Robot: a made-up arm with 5 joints. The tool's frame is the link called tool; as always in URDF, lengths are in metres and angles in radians. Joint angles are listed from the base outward. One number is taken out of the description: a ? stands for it. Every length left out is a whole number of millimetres.
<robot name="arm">
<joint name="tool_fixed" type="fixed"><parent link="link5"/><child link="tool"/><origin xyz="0 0 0" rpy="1.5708 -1.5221 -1.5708"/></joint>
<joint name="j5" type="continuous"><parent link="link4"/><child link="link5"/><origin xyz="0.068 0 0" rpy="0 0 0"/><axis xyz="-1 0 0"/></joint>
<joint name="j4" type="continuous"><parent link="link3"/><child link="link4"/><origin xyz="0.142 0 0.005" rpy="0 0 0"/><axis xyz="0 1 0"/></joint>
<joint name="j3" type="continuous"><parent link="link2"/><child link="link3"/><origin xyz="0.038 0 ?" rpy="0 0 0"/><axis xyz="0 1 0"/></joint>
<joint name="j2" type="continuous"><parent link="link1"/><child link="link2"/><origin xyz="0.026 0.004 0" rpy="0 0 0"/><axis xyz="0 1 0"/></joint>
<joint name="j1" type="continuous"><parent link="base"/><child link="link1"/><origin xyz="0.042 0 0.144" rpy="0 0 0"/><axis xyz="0 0 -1"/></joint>
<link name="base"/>
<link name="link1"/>
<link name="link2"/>
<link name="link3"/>
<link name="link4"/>
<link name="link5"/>
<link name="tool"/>
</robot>
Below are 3 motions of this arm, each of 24 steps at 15 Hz.
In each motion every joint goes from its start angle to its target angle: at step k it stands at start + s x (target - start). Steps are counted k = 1, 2, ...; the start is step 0. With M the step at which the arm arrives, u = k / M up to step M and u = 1 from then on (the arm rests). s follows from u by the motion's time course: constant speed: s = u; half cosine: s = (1 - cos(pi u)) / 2; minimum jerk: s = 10 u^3 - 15 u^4 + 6 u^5.
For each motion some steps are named. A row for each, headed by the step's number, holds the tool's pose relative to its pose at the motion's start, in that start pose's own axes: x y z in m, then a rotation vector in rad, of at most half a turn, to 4 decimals.
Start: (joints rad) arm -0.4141 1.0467 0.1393 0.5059 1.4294
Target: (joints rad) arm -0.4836 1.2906 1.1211 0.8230 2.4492
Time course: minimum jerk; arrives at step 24
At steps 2, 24:
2: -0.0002 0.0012 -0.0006 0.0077 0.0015 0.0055
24: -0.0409 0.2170 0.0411 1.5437 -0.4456 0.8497

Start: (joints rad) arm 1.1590 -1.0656 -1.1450 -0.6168 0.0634
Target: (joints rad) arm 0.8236 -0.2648 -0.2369 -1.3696 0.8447
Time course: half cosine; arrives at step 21
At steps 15, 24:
15: -0.1717 0.0187 0.2591 0.0500 0.8037 0.4196
24: -0.1630 0.0433 0.3240 0.1496 0.9737 0.4699

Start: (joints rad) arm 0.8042 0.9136 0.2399 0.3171 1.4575
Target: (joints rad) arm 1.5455 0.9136 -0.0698 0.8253 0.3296
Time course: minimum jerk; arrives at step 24
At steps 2, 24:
2: -0.0009 -0.0003 0.0001 0.0009 0.0005 -0.0095
24: -0.1815 0.0114 0.0292 0.1602 0.1433 -1.8665

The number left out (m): 0.152
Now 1 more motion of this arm.
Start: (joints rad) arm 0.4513 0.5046 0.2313 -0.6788 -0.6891
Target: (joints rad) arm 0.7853 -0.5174 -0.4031 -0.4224 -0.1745
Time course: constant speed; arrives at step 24
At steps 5, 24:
5: 0.0745 0.0390 0.0089 0.1304 -0.2700 0.1126
24: 0.2403 0.1821 0.2488 0.3907 -1.3897 0.6412

